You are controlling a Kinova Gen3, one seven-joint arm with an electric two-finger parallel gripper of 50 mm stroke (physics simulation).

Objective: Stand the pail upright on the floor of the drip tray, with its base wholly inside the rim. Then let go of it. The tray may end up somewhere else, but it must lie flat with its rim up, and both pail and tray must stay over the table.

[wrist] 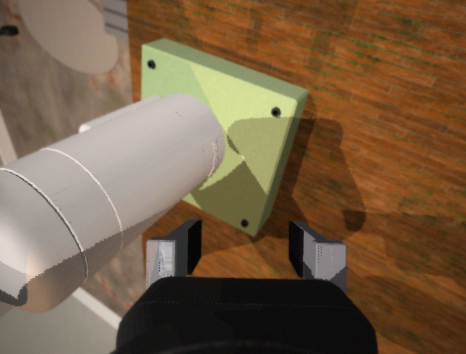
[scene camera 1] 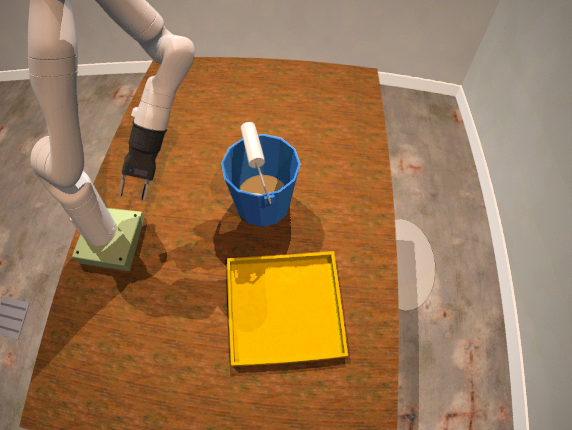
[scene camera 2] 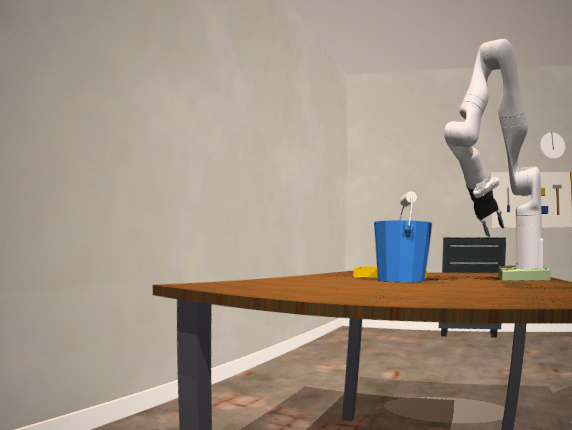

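Note:
A blue pail stands upright on the table, outside the tray. Its handle is raised, with a white grip above the opening. A yellow tray lies flat with its rim up, beside the pail and nearer the bottom of the first scene view; in the second scene view the pail hides much of it. My gripper is open and empty. It hangs above the table, left of the pail in the first scene view, near the arm's base. Neither pail nor tray shows in the wrist view.
The arm's green base plate sits at the table's left edge in the first scene view, with the arm rising from it. The wooden table ends to the right of pail and tray. A dark cabinet stands behind the table.

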